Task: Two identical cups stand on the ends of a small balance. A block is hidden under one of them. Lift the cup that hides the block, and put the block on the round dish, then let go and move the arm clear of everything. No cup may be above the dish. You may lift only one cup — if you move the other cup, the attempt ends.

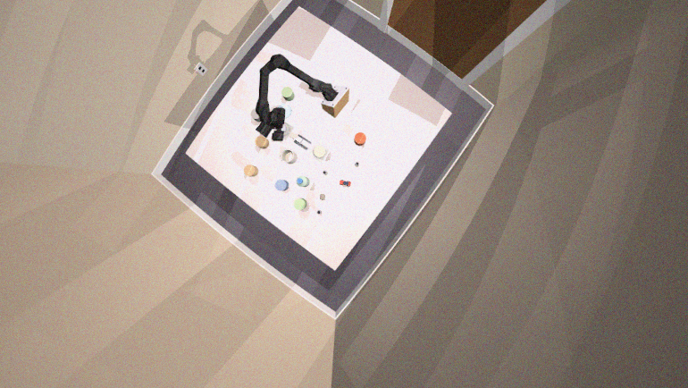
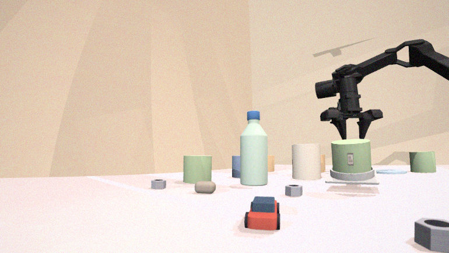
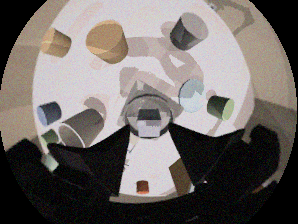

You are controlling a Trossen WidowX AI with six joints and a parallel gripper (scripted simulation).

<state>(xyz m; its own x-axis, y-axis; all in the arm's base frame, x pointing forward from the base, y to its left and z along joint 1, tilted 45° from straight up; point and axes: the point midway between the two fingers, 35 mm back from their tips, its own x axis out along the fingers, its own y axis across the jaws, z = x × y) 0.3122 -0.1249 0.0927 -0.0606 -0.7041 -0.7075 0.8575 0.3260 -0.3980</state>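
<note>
Now: the round pale blue dish 11 cm behind my gripper tip, 10 cm to the right of it and 10 cm below it. From my gripper tip the other things lie so: cream cylinder (12 cm to the left, 12 cm ahead, 6 cm below); then mint bottle (28 cm to the left, 20 cm ahead, 1 cm above); then orange disc (41 cm to the left, 23 cm behind, 6 cm below).
</note>
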